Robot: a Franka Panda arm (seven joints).
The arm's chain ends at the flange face. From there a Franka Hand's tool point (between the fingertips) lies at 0.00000 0.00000 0.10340 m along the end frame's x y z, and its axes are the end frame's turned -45 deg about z.
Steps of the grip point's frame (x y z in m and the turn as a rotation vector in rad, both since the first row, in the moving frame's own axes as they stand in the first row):
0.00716, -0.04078, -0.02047, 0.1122, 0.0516, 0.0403
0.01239, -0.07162, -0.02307, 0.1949, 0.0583, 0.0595
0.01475, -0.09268, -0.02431, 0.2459, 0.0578, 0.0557
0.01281, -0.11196, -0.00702, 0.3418, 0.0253, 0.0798
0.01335, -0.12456, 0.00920, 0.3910, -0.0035, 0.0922
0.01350, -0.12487, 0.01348, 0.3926, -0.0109, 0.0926
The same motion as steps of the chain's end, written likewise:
-0.01960, -0.02187, -0.01968, 0.1158, -0.0429, 0.0403
-0.03252, -0.04073, -0.02094, 0.1790, -0.0966, 0.0595
-0.04212, -0.05363, -0.02103, 0.2147, -0.1330, 0.0557
-0.04850, -0.06102, -0.00101, 0.2596, -0.2238, 0.0798
-0.05185, -0.06863, 0.01700, 0.2740, -0.2790, 0.0922
-0.05132, -0.06934, 0.02135, 0.2699, -0.2853, 0.0926

